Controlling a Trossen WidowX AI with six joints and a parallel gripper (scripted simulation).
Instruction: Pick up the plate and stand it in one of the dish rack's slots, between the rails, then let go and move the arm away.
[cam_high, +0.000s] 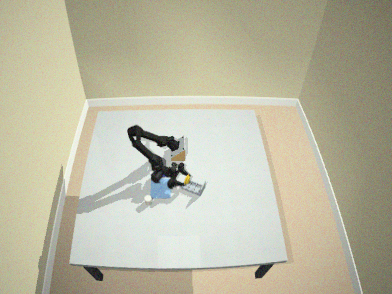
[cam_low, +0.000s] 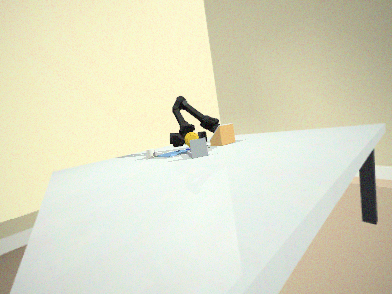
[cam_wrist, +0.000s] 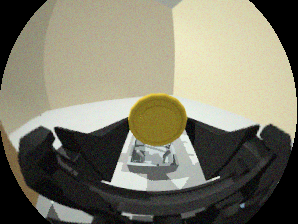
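My gripper tip is now 1 cm short of the grey dish rack, 3 cm to the right of it and 5 cm above it. Also, from my gripper tip: blue mat: 4 cm ahead, 17 cm to the right, 7 cm below; then yellow plate: 1 cm to the right; then small white object: 15 cm ahead, 23 cm to the right, 5 cm below.
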